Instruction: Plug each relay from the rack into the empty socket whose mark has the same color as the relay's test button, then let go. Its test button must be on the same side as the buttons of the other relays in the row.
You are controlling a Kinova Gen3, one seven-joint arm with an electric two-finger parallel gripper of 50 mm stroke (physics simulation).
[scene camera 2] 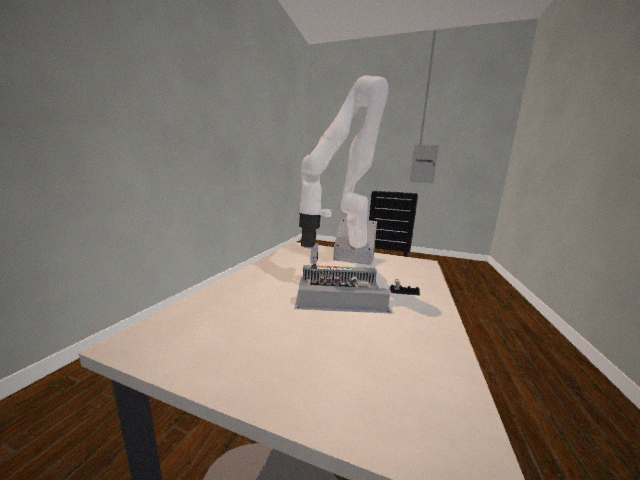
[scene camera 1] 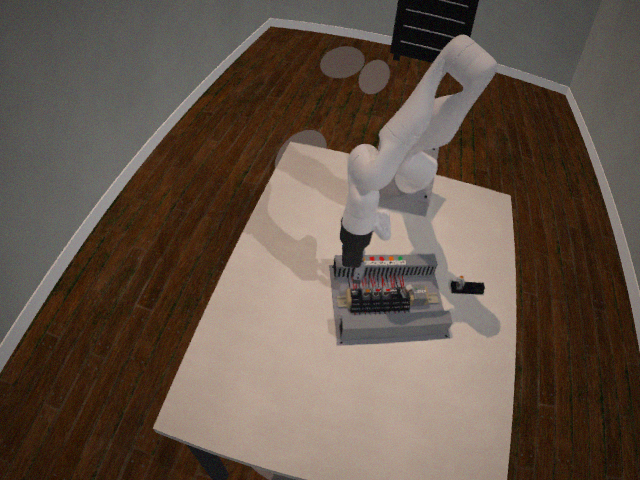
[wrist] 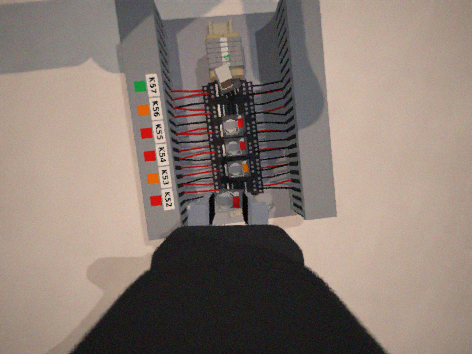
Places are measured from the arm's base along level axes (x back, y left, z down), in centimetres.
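Pixels of known places: gripper, fingertip midpoint: (scene camera 2: pixel 313 261) (scene camera 1: pixel 357 273) (wrist: pixel 228 203); arm's base at its link origin: (scene camera 2: pixel 357 240).
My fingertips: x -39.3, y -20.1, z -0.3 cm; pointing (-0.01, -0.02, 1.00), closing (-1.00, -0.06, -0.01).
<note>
For each thing: its top centre in the pictures, then the offset to it from my fingertips. "spot": a spot on its surface instead.
- clear relay with a red test button, top centre: (wrist: pixel 230 204) dx -0.2, dy +0.2, dz -1.5 cm
- socket row at its top centre: (wrist: pixel 233 139) (scene camera 1: pixel 380 295) dx -1.3, dy +7.5, dz +8.1 cm
- K55 at its top centre: (wrist: pixel 233 123) (scene camera 1: pixel 387 287) dx -1.3, dy +8.9, dz +4.4 cm
- K54 at its top centre: (wrist: pixel 236 146) (scene camera 1: pixel 377 287) dx -1.4, dy +6.1, dz +4.4 cm
- K53 at its top centre: (wrist: pixel 238 168) (scene camera 1: pixel 367 288) dx -1.5, dy +3.3, dz +4.4 cm
- K56 socket at a spot on its surface: (wrist: pixel 230 107) spot: dx -1.1, dy +12.0, dz +8.2 cm
- K52 socket at a spot on its surface: (wrist: pixel 231 189) spot: dx -0.4, dy +1.4, dz +0.2 cm
- relay with an orange button, top centre: (scene camera 1: pixel 462 279) dx +3.5, dy +32.7, dz +6.5 cm
- black rack at its top centre: (scene camera 1: pixel 469 284) (scene camera 2: pixel 405 286) dx +3.3, dy +35.9, dz +9.1 cm
- tilted grey-white piece at its top centre: (wrist: pixel 226 68) (scene camera 1: pixel 410 286) (scene camera 2: pixel 353 276) dx -0.8, dy +15.2, dz +4.3 cm
My gripper (scene camera 1: pixel 357 273) (scene camera 2: pixel 314 255) (wrist: pixel 228 203) is shut on a clear relay with a red test button (wrist: pixel 228 201), held above the K52 end of the socket row (scene camera 1: pixel 379 303). In the wrist view its button is on the right, like those of the seated relays: red at K55 (wrist: pixel 232 125), red at K54 (wrist: pixel 235 146), orange at K53 (wrist: pixel 237 169). The K56 socket (wrist: pixel 230 107) looks empty; the K52 socket (wrist: pixel 231 187) is partly hidden by the gripper. A relay with an orange button (scene camera 1: pixel 460 281) stands in the black rack (scene camera 1: pixel 474 288) (scene camera 2: pixel 412 291).
Grey wire ducts (scene camera 1: pixel 395 326) (wrist: pixel 312 130) flank the row, with colored marks (wrist: pixel 150 156) on one duct. A tilted grey-white piece (wrist: pixel 223 74) sits at the K57 end, beside grey terminal blocks (wrist: pixel 223 50). Red and black wires run from the ducts to the sockets.
</note>
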